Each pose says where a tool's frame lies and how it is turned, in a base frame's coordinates. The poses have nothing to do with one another.
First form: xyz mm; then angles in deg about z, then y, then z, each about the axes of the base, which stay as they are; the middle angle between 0 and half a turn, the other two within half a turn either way.
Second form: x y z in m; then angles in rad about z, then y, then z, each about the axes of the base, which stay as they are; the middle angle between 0 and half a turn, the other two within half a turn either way. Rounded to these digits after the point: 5 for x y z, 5 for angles.
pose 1, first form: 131.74, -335.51, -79.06, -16.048, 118.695, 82.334
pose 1, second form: 0.13174, -0.33551, -0.07906, -0.28009, 2.07162, 1.43700
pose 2, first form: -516.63, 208.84, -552.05, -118.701, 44.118, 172.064
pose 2, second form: -0.51663, 0.20884, -0.55205, -2.07172, 0.77000, 3.00308
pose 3, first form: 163.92, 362.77, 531.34, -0.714, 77.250, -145.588
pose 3, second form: 0.16392, 0.36277, 0.53134, -0.01246, 1.34827, -2.54099
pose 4, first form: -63.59, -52.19, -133.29, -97.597, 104.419, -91.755
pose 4, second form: -0.06359, -0.05219, -0.13329, -1.70339, 1.82246, -1.60143
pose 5, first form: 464.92, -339.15, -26.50, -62.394, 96.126, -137.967
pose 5, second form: 0.46492, -0.33915, -0.02650, -1.08898, 1.67772, -2.40798
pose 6, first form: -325.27, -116.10, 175.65, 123.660, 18.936, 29.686
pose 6, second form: -0.32527, -0.11610, 0.17565, 2.15827, 0.33050, 0.51812
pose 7, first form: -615.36, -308.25, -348.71, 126.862, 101.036, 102.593
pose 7, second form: -0.61536, -0.30825, -0.34871, 2.21416, 1.76341, 1.79059
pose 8, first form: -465.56, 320.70, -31.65, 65.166, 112.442, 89.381
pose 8, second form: -0.46556, 0.32070, -0.03165, 1.13736, 1.96248, 1.55999
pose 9, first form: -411.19, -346.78, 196.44, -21.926, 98.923, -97.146
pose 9, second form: -0.41119, -0.34678, 0.19644, -0.38268, 1.72653, -1.69552
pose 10, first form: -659.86, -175.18, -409.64, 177.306, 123.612, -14.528
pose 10, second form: -0.65986, -0.17518, -0.40964, 3.09457, 2.15744, -0.25356
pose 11, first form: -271.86, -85.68, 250.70, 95.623, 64.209, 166.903
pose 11, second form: -0.27186, -0.08568, 0.25070, 1.66894, 1.12066, 2.91301
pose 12, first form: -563.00, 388.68, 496.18, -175.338, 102.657, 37.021
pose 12, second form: -0.56300, 0.38868, 0.49618, -3.06023, 1.79170, 0.64614
